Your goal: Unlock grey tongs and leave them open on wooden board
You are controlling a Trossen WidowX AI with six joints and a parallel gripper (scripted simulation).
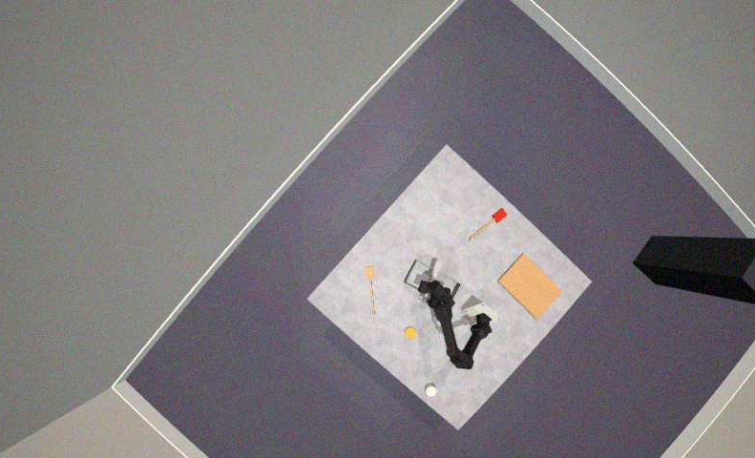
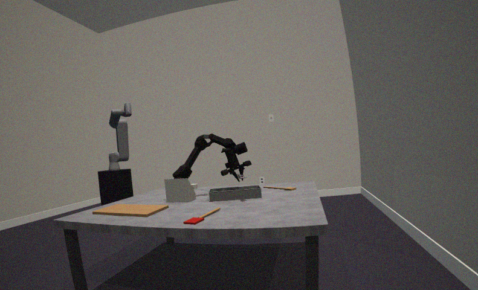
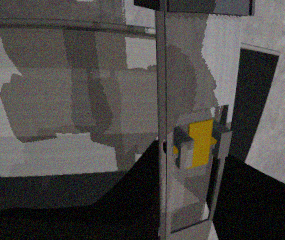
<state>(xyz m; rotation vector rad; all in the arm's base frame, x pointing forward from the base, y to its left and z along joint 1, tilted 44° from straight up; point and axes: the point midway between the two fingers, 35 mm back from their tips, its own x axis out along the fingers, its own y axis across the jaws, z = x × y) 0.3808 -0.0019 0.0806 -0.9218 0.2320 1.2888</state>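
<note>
Right now my gripper tip is 40 mm below the yellow lock piece, 20 mm to the right of it and 20 mm past it. From my gripper tip the other things lie so: roasting tin (70 mm below, 40 mm behind, 20 mm to the right); yellow disc (300 mm to the left, 140 mm behind, 90 mm below); red spatula (550 mm to the right, 100 mm behind, 90 mm below).
</note>
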